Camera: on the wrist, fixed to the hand. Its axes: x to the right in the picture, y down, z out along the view.
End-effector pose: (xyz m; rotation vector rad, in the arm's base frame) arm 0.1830 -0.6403 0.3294 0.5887 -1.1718 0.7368
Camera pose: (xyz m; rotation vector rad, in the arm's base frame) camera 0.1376 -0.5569 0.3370 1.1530 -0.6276 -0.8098
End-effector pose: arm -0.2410 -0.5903 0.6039 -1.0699 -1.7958 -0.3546
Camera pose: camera -0.1535 -0.5538 0.6133 0.4554 -2.5040 -1.4008
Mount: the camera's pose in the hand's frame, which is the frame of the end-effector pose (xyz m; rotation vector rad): 0.0148 0.0882 -0.0329 -0.2255 -0.2183 -1.5838
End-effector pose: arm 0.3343 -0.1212 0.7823 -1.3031 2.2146 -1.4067
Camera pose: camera 0.2568 -0.0985 0.7318 2.4566 -0.6695 0.7847
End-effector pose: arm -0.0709 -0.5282 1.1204 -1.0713 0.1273 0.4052
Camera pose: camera -0.0879 -0.5166 1.0274 -1.0338 -0.9432 -0.9154
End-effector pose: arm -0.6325 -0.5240 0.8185 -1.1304 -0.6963 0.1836
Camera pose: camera -0.5834 -0.5037 0.7394 -0.4903 -1.6305 -1.1470
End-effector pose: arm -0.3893 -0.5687 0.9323 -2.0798 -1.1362 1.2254
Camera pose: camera -0.3200 -0.6041 0.8774 -0.5426 -2.2956 0.4500
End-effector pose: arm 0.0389 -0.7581 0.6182 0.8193 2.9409 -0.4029
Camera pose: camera 0.0721 -0.6692 0.6274 -1.5495 2.6166 -0.1284
